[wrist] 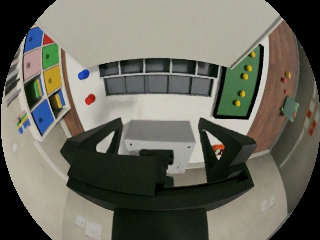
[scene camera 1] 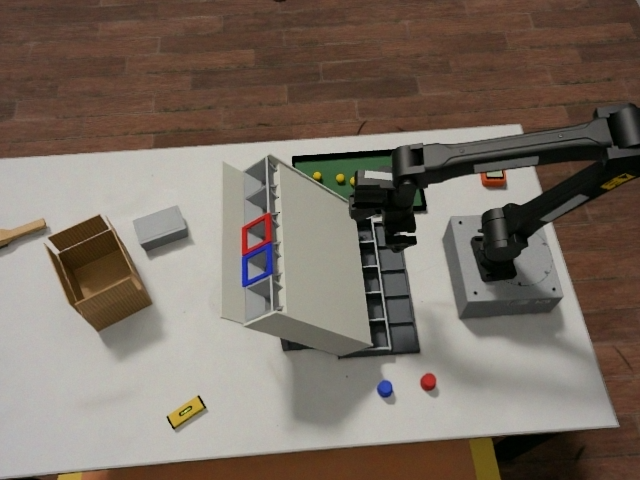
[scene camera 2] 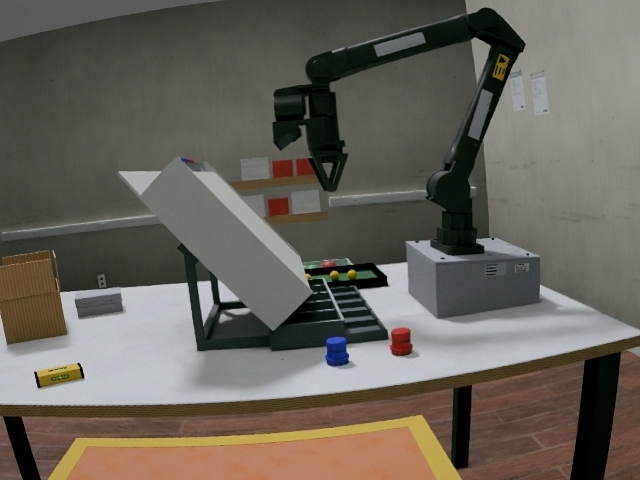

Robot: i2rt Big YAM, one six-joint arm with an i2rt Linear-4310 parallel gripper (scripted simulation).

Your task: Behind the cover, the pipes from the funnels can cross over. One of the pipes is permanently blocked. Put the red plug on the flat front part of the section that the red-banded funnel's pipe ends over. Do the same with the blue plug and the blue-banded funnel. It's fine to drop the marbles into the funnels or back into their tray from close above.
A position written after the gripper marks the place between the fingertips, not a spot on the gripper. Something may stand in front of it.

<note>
In view: the gripper (scene camera 2: pixel 329 191), a cardboard box (scene camera 1: pixel 98 263), a green marble tray (scene camera 1: pixel 330 165) and a white sloped cover (scene camera 1: pixel 323 283).
The green marble tray also shows in the wrist view (wrist: pixel 232 82) and in scene camera 2 (scene camera 2: pixel 369 275). The gripper is seen too in the wrist view (wrist: pixel 160 121) and in scene camera 1 (scene camera 1: pixel 393 234). The white sloped cover also shows in the wrist view (wrist: pixel 93 39) and in scene camera 2 (scene camera 2: pixel 226 195). The wrist view misses the cardboard box: it is out of frame.
</note>
